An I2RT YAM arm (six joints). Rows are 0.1 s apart.
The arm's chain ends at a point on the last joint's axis. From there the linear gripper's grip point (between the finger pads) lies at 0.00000 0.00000 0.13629 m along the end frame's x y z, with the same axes.
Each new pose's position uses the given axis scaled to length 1; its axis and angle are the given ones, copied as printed.
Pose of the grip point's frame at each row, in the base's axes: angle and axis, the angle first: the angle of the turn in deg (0 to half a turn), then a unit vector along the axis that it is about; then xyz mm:
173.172 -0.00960 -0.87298 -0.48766 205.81 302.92 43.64
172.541 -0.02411 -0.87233 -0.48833 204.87 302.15 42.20
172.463 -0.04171 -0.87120 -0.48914 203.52 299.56 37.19
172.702 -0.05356 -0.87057 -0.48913 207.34 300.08 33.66
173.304 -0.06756 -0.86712 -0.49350 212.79 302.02 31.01
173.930 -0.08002 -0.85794 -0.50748 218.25 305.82 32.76
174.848 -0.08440 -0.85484 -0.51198 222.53 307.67 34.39
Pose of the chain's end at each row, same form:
173.172 -0.00960 -0.87298 -0.48766 218.68 187.13 114.37
172.541 -0.02411 -0.87233 -0.48833 217.11 186.10 112.61
172.463 -0.04171 -0.87120 -0.48914 213.56 183.16 107.37
172.702 -0.05356 -0.87057 -0.48913 215.30 183.55 103.90
173.304 -0.06756 -0.86712 -0.49350 217.51 184.70 100.21
173.930 -0.08002 -0.85794 -0.50748 219.58 186.32 98.28
174.848 -0.08440 -0.85484 -0.51198 221.24 187.58 98.82

